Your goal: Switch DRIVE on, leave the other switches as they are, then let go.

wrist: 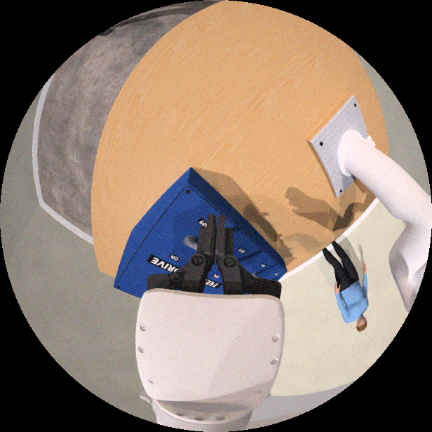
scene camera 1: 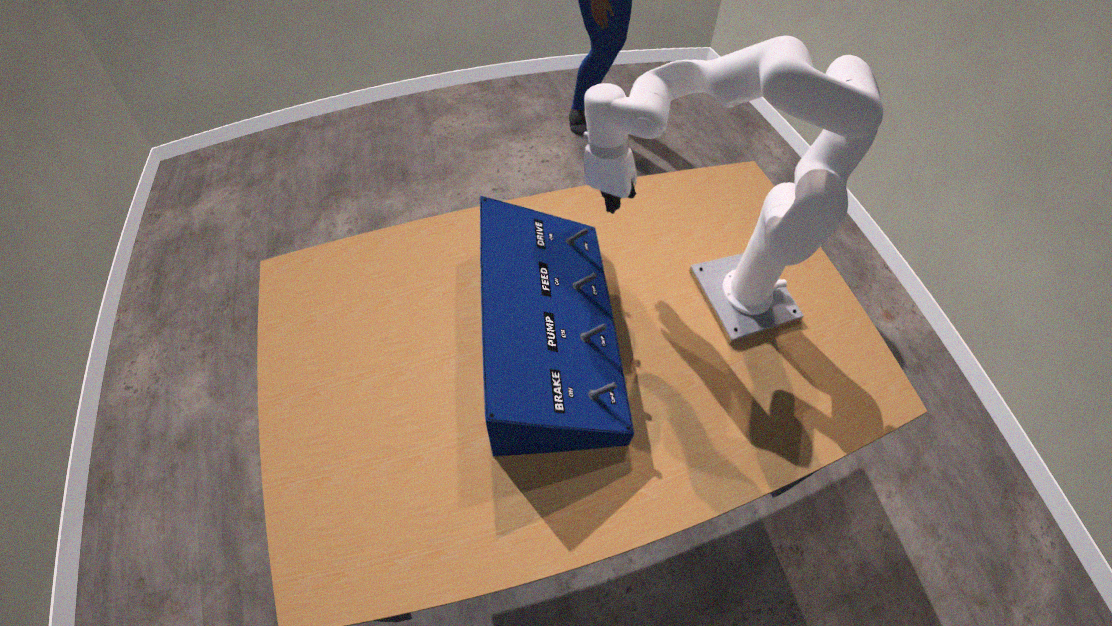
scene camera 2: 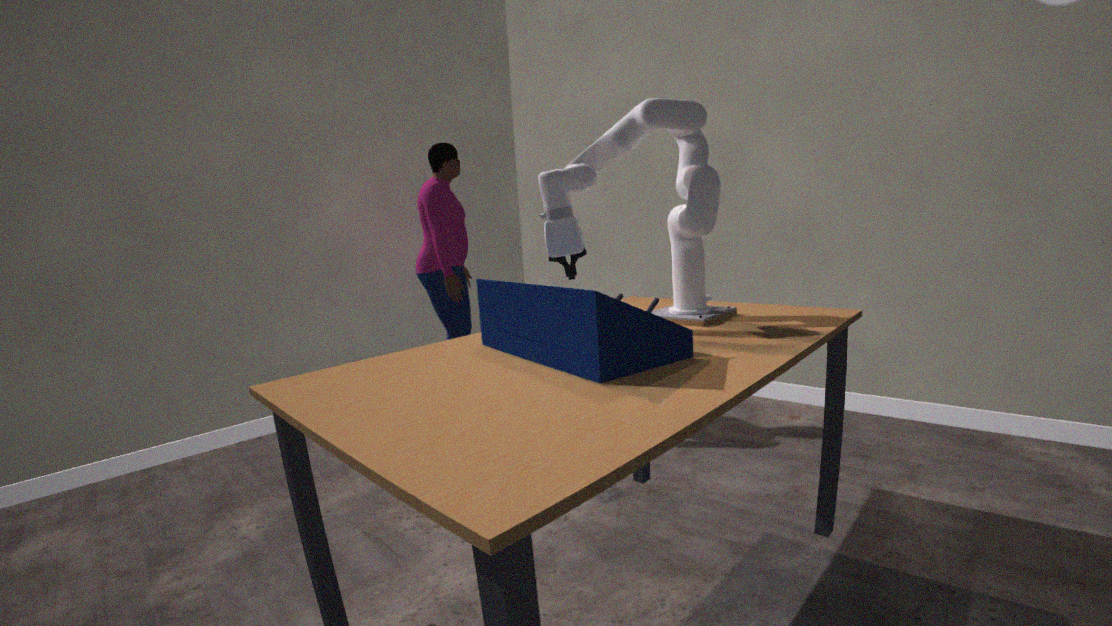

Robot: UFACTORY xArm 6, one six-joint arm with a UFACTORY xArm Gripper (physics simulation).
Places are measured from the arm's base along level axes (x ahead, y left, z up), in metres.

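Where they show: gripper, fingertip midpoint: [scene camera 1: 613, 208] [scene camera 2: 572, 278]; arm's base at its link origin: [scene camera 1: 747, 292] [scene camera 2: 689, 311].
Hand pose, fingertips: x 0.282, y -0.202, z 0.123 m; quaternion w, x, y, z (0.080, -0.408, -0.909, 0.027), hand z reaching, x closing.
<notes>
Things, the pixels of their centre, and the offset from my fingertips. Level surfaces: height alone.
- blue sloped switch panel at the middle of its body: [scene camera 1: 544, 321] [scene camera 2: 571, 325] dz -0.082, dx +0.200, dy +0.193 m
- DRIVE lever at the middle of its body: [scene camera 1: 578, 235] dz -0.033, dx +0.084, dy +0.030 m
- FEED lever at the middle of its body: [scene camera 1: 586, 279] dz -0.033, dx +0.104, dy +0.148 m
- PUMP lever at the middle of its body: [scene camera 1: 595, 331] dz -0.033, dx +0.124, dy +0.267 m
- BRAKE lever at the middle of its body: [scene camera 1: 604, 389] [scene camera 2: 652, 306] dz -0.033, dx +0.143, dy +0.385 m
- wooden table at its surface level: dz -0.145 m
The blue sloped switch panel [scene camera 1: 509, 311] [scene camera 2: 536, 322] [wrist: 160, 225] stands on the table. In scene camera 1, the DRIVE lever [scene camera 1: 578, 237] at the panel's far end leans toward its OFF label. The FEED lever [scene camera 1: 586, 280], PUMP lever [scene camera 1: 594, 332] and BRAKE lever [scene camera 1: 604, 389] lean the same way. My gripper [scene camera 1: 613, 209] [scene camera 2: 571, 276] [wrist: 216, 222] is shut and empty, raised near the DRIVE end and apart from the levers. In the wrist view, the fingers cover much of the DRIVE lever, whose base [wrist: 190, 242] shows beside them.
The arm's base plate [scene camera 1: 747, 328] [wrist: 326, 150] is bolted to the wooden table [scene camera 1: 350, 388] [scene camera 2: 435, 435] [wrist: 200, 100]. A person in a pink top [scene camera 2: 441, 225] stands behind the table's far side. Another person in a light blue top [wrist: 353, 300] shows in the wrist view.
</notes>
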